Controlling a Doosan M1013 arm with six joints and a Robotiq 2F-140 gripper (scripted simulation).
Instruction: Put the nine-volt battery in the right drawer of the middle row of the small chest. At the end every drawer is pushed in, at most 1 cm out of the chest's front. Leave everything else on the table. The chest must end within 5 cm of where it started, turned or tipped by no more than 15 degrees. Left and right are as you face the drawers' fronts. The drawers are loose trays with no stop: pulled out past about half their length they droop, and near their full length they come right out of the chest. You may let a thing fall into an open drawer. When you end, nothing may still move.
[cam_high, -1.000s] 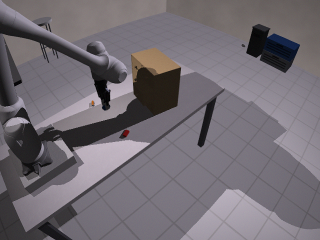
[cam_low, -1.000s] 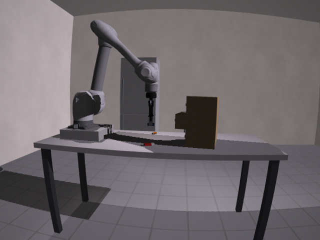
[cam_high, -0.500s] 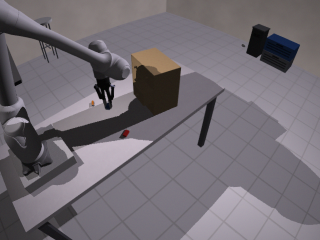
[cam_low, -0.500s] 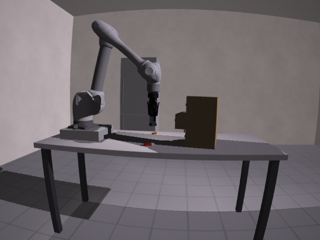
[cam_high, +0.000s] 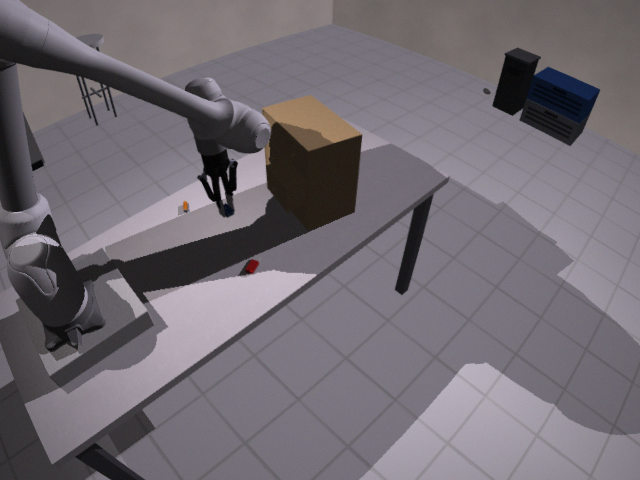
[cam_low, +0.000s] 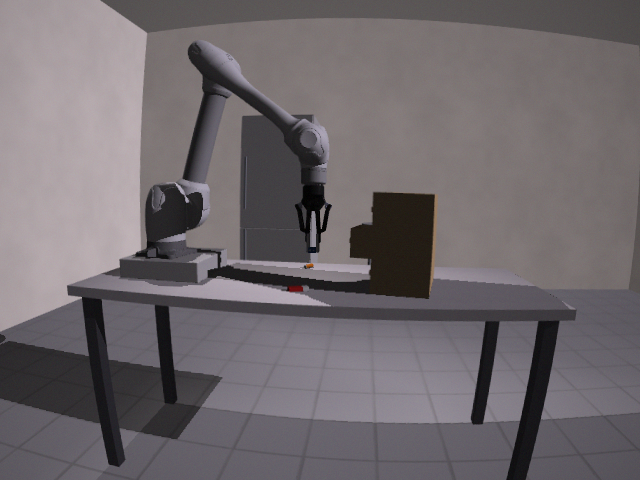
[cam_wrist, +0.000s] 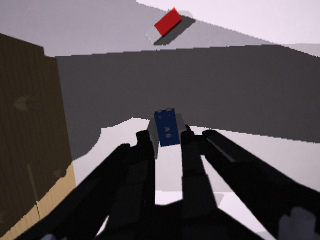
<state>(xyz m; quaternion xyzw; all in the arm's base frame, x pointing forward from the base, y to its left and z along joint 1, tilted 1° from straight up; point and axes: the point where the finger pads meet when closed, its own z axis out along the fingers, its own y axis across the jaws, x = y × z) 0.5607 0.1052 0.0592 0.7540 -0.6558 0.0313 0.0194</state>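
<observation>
My gripper is now 2 cm above the blue nine-volt battery and 1 cm to the left of it. The rest, counted from my hand: red block (16 cm to the right, 13 cm below, 1 cm ahead); then small orange thing (21 cm to the left, 13 cm below, 8 cm behind).
</observation>
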